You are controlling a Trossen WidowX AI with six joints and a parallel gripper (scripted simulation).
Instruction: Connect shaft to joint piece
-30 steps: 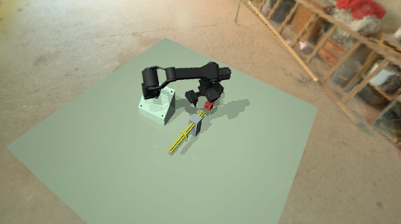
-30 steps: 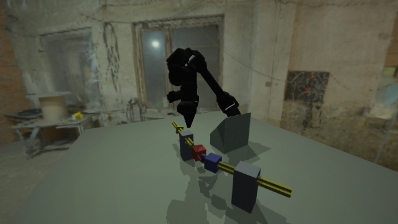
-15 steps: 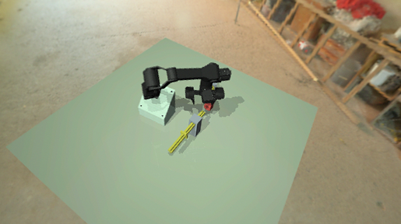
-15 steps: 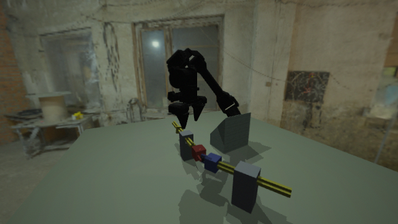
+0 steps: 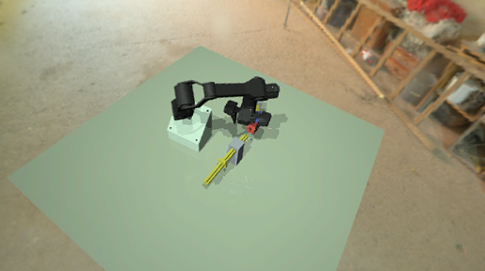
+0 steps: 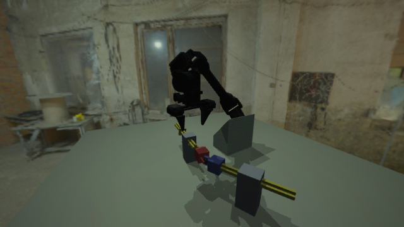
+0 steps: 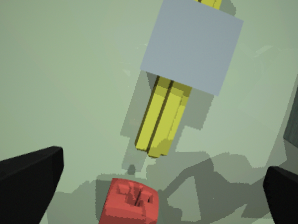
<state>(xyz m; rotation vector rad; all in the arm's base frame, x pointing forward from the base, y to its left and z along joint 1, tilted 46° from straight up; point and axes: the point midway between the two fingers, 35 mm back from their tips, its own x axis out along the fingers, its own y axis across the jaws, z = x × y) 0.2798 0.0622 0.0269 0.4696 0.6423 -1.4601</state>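
Now: the red joint piece 10 mm ahead of my gripper tip, 90 mm to the left of it and 80 mm below it.
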